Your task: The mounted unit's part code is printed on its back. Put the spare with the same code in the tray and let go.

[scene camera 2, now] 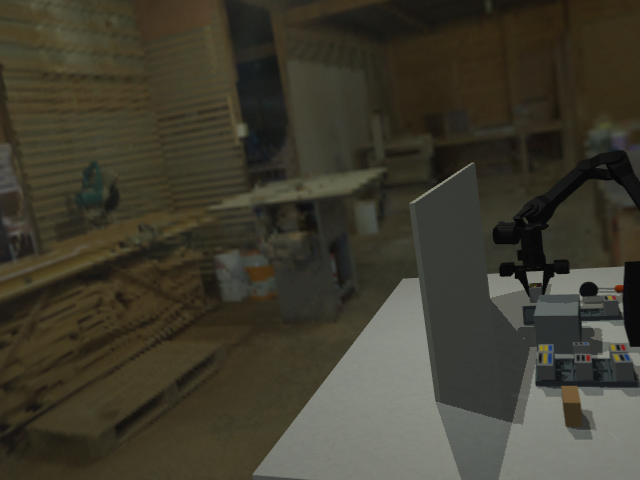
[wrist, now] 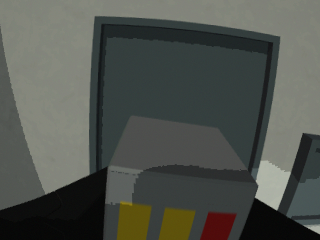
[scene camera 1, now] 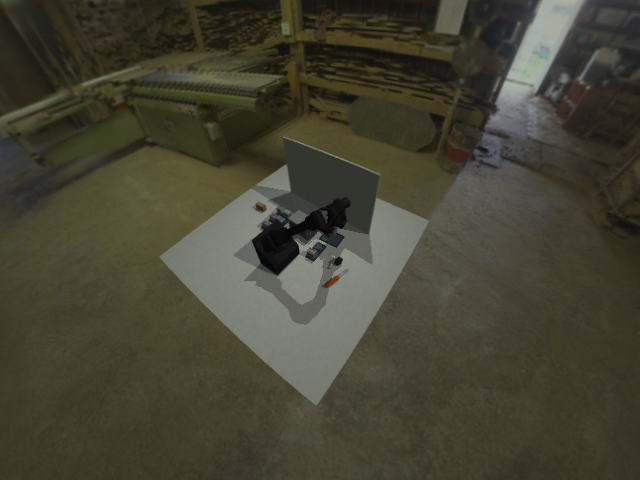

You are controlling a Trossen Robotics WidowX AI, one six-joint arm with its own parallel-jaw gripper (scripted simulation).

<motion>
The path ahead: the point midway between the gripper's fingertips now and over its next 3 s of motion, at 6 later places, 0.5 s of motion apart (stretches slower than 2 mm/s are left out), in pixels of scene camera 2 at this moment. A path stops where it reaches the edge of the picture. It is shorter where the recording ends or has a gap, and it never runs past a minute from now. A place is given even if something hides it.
My gripper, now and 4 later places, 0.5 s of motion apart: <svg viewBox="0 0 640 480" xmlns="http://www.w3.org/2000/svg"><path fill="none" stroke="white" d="M536 296L538 301L539 306L540 305L534 272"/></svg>
</motion>
